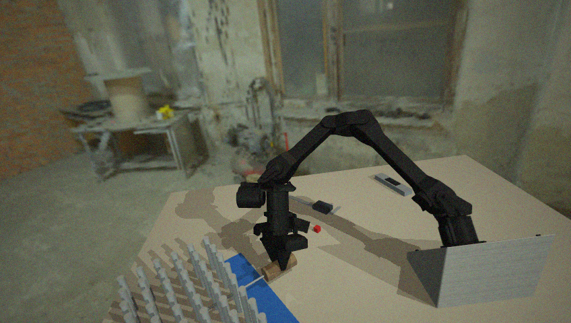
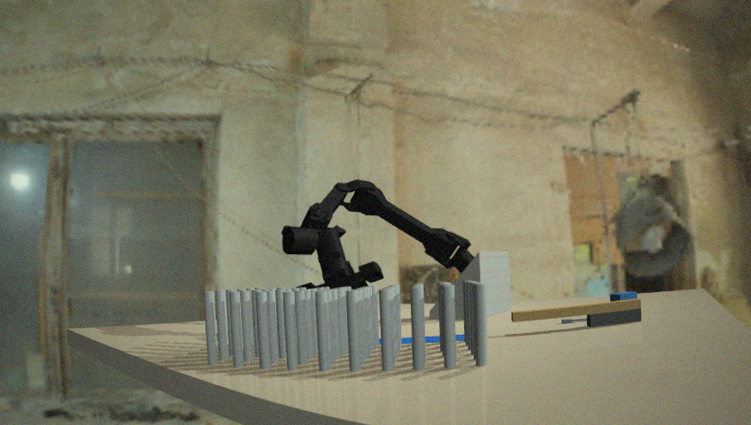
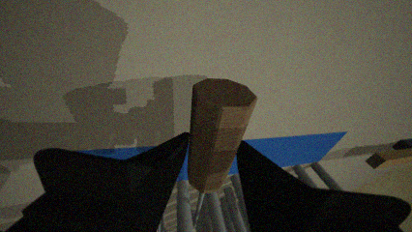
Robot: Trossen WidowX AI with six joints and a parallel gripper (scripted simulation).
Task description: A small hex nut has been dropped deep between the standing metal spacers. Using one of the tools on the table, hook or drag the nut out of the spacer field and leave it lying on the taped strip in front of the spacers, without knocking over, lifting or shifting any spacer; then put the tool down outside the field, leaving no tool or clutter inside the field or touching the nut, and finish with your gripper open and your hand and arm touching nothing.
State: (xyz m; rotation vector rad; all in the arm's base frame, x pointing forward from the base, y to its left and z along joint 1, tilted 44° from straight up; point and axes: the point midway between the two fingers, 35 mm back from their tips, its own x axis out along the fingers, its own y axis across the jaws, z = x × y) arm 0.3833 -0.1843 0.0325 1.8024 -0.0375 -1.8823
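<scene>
Right now the blue taped strip is 6 cm ahead of my gripper tip, 7 cm to the left of it and 3 cm below it. Also, from my gripper tip: small red cube: 15 cm behind, 15 cm to the right, 3 cm below; grey flat block: 50 cm behind, 32 cm to the right, 2 cm below.
</scene>
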